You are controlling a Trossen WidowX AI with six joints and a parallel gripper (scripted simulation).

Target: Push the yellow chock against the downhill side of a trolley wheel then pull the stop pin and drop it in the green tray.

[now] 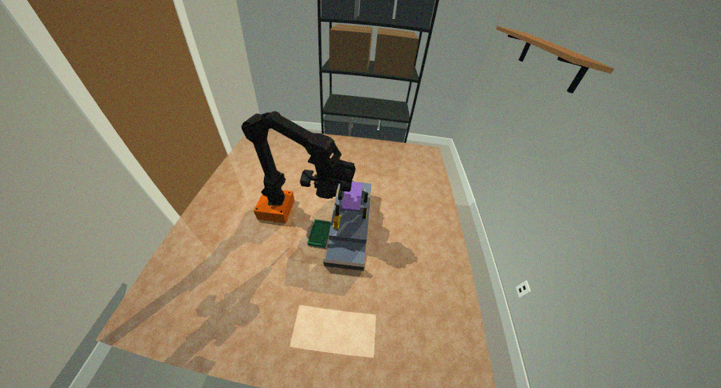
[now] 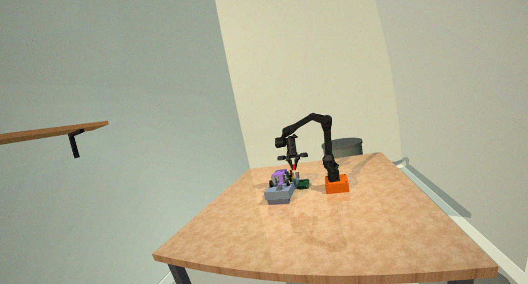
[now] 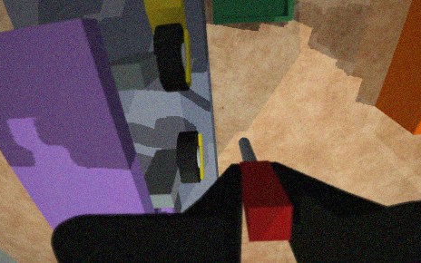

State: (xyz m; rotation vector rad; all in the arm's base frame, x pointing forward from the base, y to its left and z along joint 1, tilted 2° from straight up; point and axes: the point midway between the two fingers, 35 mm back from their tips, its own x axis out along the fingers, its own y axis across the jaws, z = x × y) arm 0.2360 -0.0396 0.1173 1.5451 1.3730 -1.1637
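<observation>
The green tray is 40 mm behind my gripper tip, 110 mm to the right of it and 160 mm below it. Round my gripper tip: yellow chock 40 mm ahead, 90 mm to the right, 70 mm below; red-headed stop pin right at my gripper tip; purple trolley 100 mm ahead, 10 mm to the right, 50 mm below.
</observation>
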